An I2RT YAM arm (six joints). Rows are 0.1 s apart.
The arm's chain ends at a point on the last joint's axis. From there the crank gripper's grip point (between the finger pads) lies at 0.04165 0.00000 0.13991 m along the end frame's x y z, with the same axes.
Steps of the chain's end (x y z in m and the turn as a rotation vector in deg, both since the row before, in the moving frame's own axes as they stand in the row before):
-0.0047 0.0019 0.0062 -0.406 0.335 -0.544
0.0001 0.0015 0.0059 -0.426 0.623 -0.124
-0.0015 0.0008 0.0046 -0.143 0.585 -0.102
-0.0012 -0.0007 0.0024 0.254 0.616 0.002
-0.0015 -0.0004 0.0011 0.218 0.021 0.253
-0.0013 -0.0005 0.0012 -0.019 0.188 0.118
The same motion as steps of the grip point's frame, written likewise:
-0.0039 0.0025 0.0060 -0.406 0.335 -0.544
0.0016 0.0024 0.0054 -0.426 0.623 -0.124
-0.0001 0.0011 0.0042 -0.143 0.585 -0.102
0.0003 -0.0013 0.0019 0.254 0.616 0.002
-0.0014 -0.0007 0.0011 0.218 0.021 0.253
-0.0008 -0.0004 0.0011 -0.019 0.188 0.118

